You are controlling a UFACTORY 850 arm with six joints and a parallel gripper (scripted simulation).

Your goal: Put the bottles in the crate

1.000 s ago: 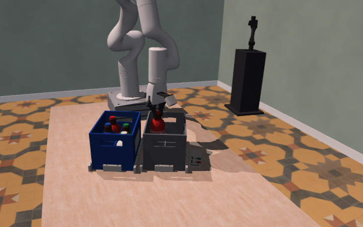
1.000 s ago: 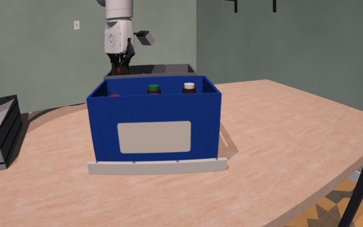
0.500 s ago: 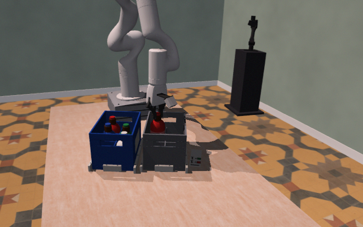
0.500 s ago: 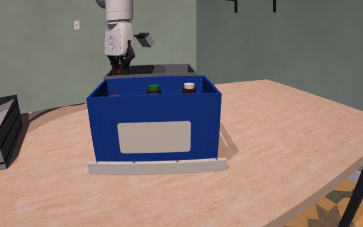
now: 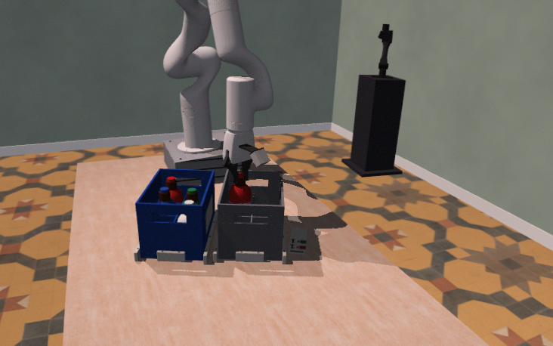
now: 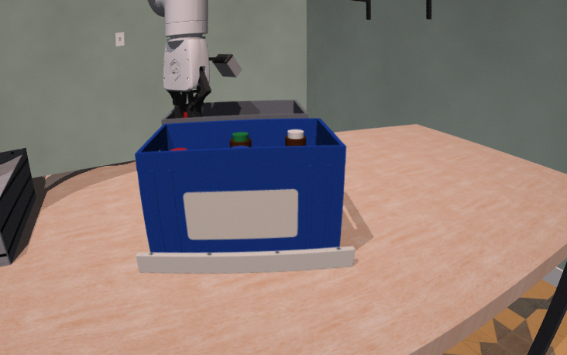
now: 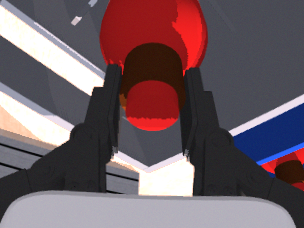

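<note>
The red-label bottle lies 7 cm below my hand. Round my hand: grey crate 10 cm ahead, 9 cm below, 2 cm to the left; then blue crate 20 cm to the right, 9 cm below, 5 cm ahead; then green bottle 16 cm to the right, 9 cm below, 6 cm ahead.
</note>
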